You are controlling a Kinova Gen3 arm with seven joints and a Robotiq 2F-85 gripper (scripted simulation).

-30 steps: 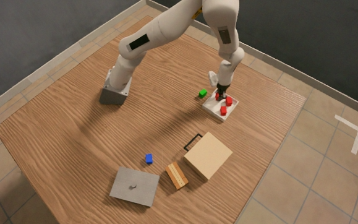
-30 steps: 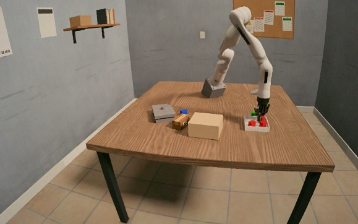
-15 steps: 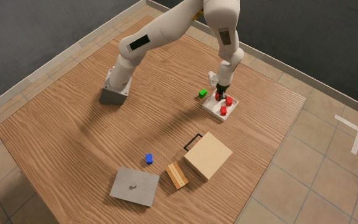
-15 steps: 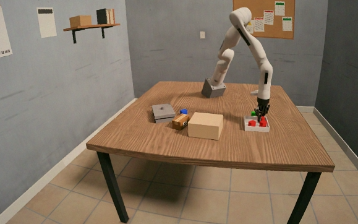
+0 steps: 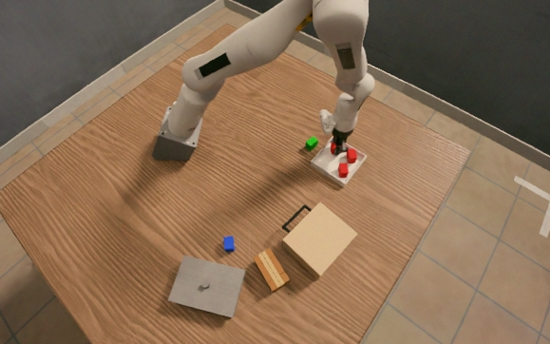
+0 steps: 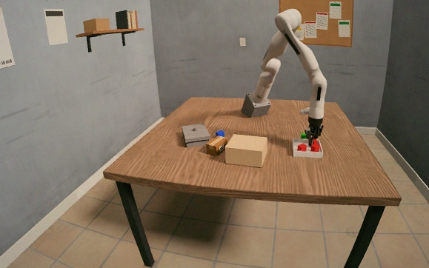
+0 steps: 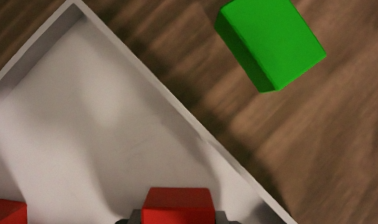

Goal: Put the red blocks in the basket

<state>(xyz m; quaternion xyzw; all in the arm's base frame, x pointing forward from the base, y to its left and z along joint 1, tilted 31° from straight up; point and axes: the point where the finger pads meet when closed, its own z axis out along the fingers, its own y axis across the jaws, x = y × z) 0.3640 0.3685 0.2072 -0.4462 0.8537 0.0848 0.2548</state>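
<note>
Right now my hand is 40 mm short of the white basket, 20 mm to the left of it and 20 mm above it. Also, from my hand: green block (70 mm behind, 60 mm to the right, 20 mm below); light wooden cabinet (220 mm ahead, 280 mm to the right, 10 mm above); brown cardboard box (210 mm ahead, 440 mm to the right).
</note>
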